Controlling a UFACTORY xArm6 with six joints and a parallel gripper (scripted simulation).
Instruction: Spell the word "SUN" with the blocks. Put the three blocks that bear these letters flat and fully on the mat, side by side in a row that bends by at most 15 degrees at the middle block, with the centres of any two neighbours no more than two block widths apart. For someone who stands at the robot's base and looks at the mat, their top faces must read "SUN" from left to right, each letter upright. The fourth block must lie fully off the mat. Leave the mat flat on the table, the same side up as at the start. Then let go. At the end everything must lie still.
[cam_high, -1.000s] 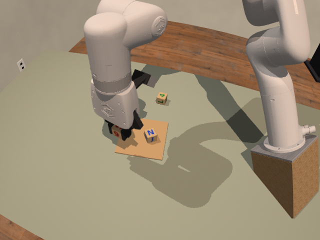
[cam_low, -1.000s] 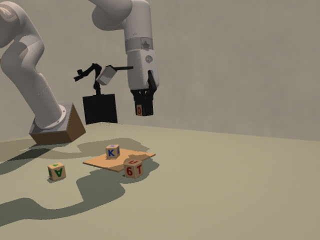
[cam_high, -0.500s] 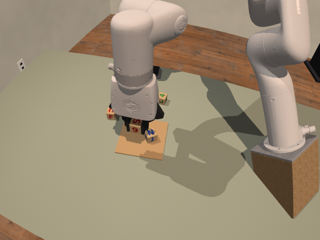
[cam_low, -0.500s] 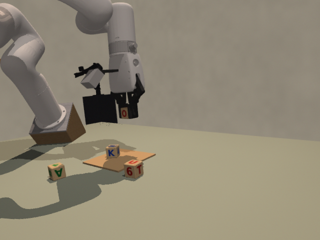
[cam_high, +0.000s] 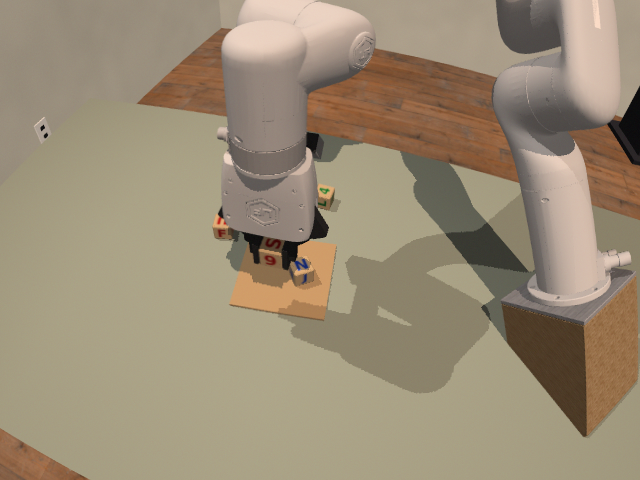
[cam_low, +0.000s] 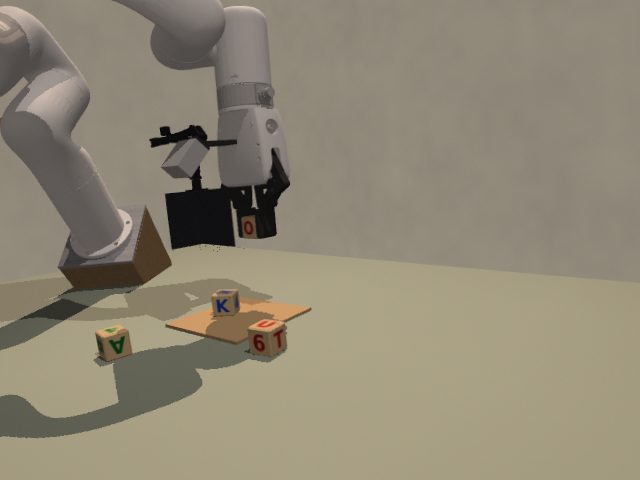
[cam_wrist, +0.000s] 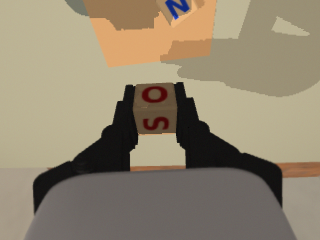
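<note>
Right now the N block is 110 mm below my hand, 50 mm to the right of it and 30 mm behind it. The rest, counted from my hand: U block: 120 mm to the right, 110 mm below, 110 mm ahead; then tan mat: 120 mm below, 50 mm to the right, 10 mm behind; then S block: 10 mm below.
</note>
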